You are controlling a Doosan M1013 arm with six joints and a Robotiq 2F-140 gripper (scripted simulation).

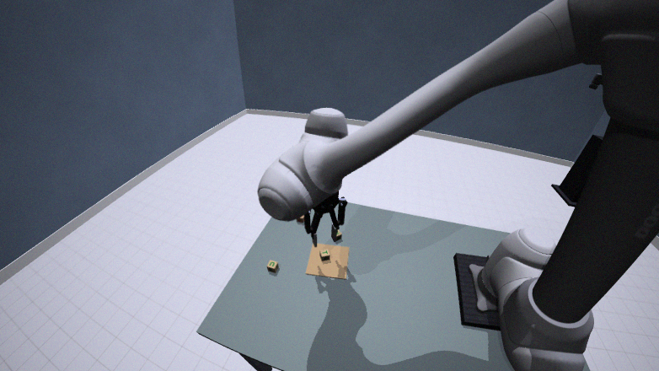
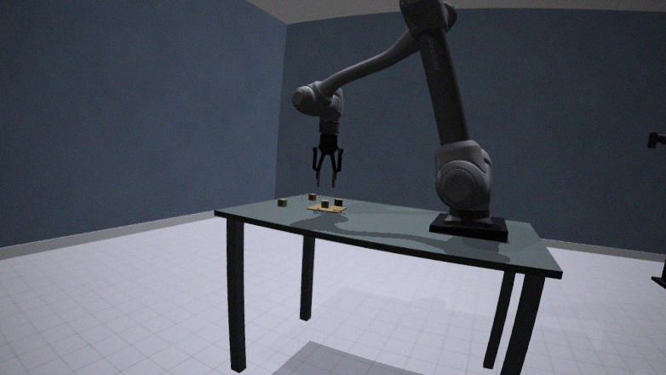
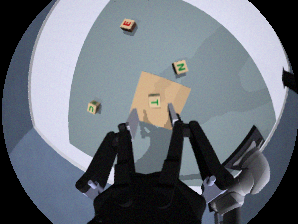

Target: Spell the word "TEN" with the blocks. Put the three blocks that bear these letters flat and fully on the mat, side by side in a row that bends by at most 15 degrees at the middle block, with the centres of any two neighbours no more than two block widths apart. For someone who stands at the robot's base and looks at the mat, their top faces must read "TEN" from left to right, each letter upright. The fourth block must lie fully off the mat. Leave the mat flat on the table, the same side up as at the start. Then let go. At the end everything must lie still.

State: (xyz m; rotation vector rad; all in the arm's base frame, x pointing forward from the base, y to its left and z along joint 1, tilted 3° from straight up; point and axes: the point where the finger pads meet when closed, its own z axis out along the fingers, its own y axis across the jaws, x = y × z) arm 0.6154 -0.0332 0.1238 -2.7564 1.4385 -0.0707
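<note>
My gripper is now 100 mm above the block. The rest, counted from my hand: tan mat: 20 mm behind, 10 mm to the left, 120 mm below.
</note>
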